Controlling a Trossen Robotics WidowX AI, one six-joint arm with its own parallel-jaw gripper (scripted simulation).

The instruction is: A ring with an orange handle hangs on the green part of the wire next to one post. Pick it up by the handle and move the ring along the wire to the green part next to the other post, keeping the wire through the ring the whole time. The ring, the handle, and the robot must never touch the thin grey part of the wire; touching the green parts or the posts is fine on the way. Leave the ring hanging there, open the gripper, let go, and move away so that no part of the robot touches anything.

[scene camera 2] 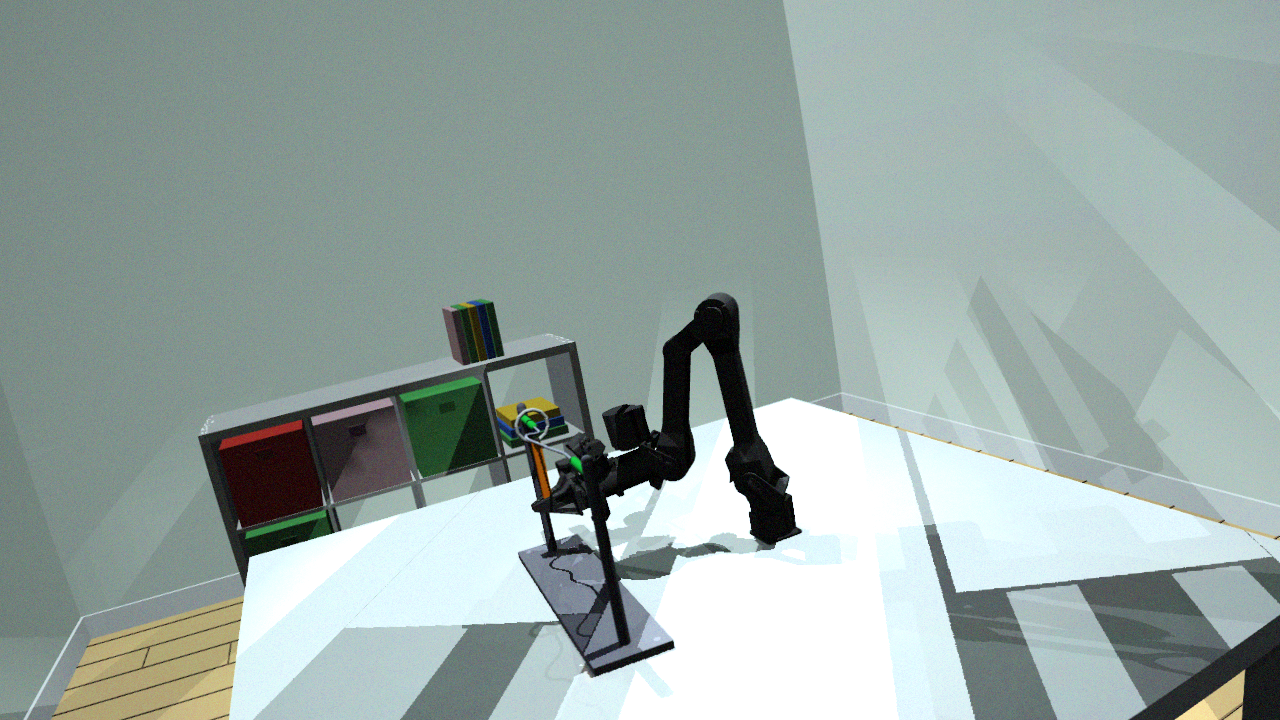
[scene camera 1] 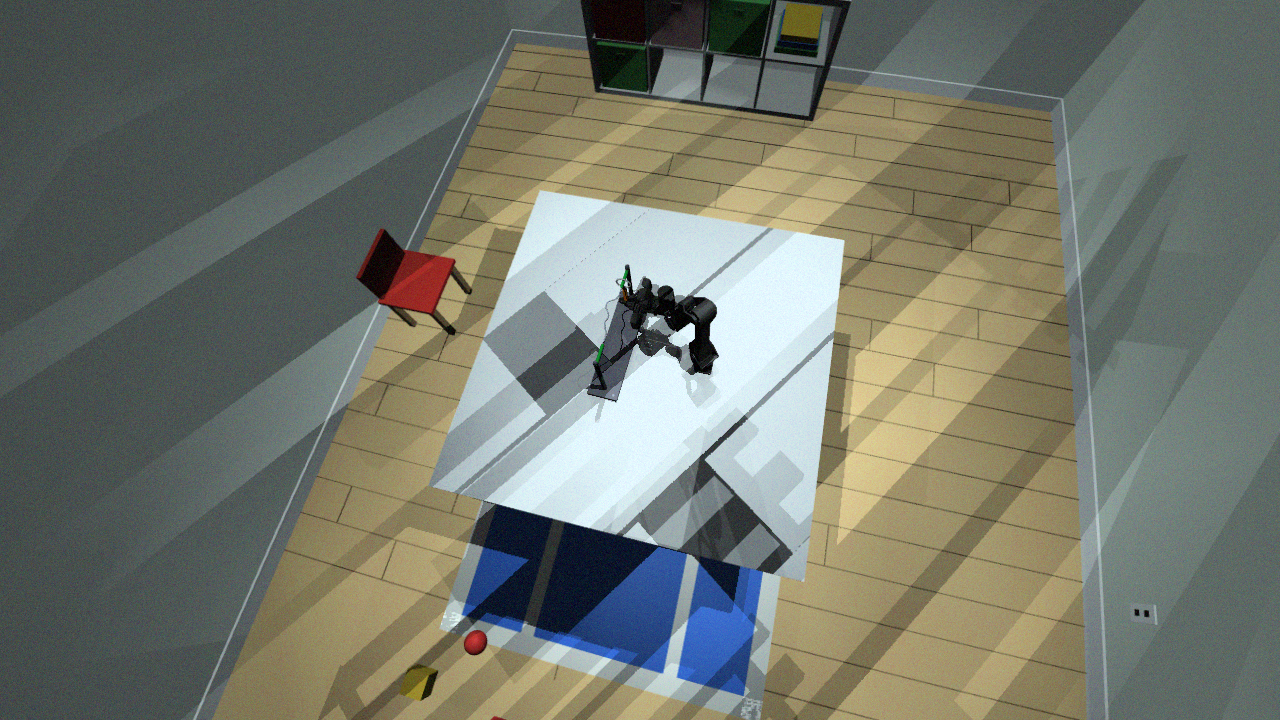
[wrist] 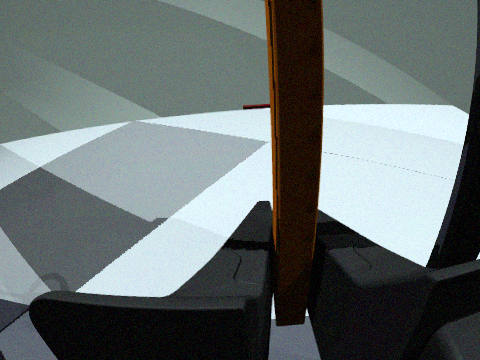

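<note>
The gripper [scene camera 2: 532, 508] is visible, and it appears both in scene camera 1 [scene camera 1: 619, 299] and in the wrist view [wrist: 278, 212]. The scene also contains a rig [scene camera 2: 610, 628], which scene camera 1 shows too [scene camera 1: 614, 354].
</note>
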